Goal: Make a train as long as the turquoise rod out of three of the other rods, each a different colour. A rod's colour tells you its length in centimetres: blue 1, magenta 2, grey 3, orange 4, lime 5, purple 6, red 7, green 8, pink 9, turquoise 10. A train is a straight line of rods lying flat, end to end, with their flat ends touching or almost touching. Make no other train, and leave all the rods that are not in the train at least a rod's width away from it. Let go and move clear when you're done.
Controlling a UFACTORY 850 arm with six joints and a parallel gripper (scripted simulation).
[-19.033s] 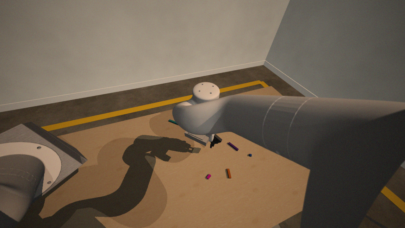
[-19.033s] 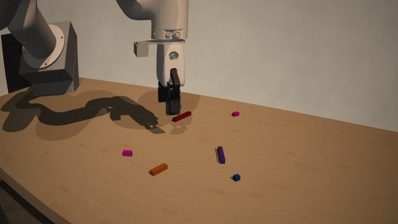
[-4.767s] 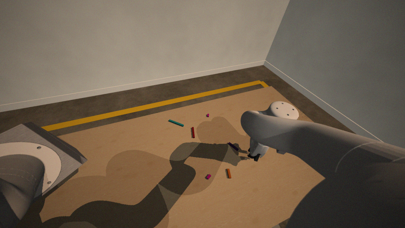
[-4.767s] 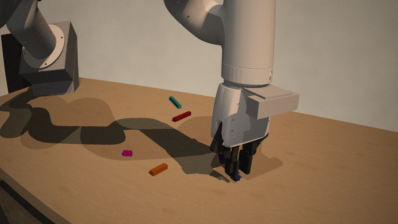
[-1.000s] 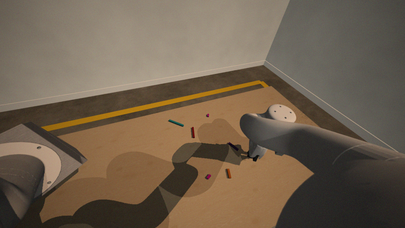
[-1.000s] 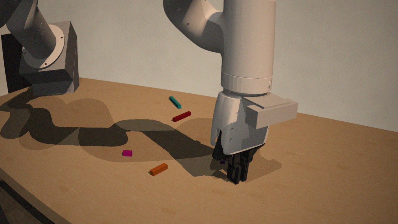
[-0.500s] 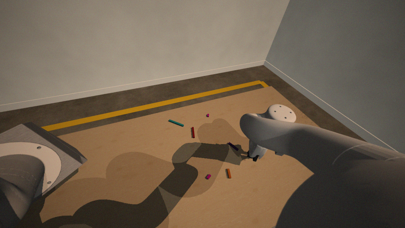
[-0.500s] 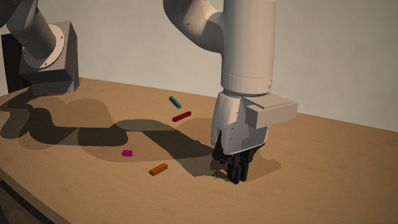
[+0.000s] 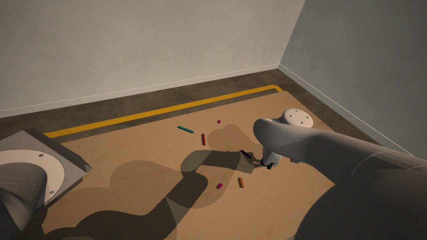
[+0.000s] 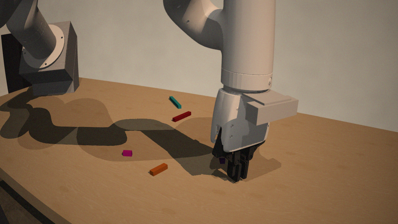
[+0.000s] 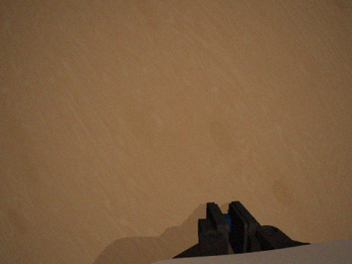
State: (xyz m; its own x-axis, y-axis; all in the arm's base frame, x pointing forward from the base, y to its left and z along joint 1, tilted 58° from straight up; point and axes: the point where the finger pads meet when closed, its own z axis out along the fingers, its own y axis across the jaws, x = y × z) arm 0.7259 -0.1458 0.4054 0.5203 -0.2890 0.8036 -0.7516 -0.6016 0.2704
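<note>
The red rod lies 30 cm to the left of my hand, 14 cm behind it and 2 cm below it. The rest, counted from my hand: orange rod (15 cm behind, 2 cm below, 1 cm to the left); purple rod (9 cm to the left, 3 cm behind, 2 cm below); blue rod (2 cm below).
</note>
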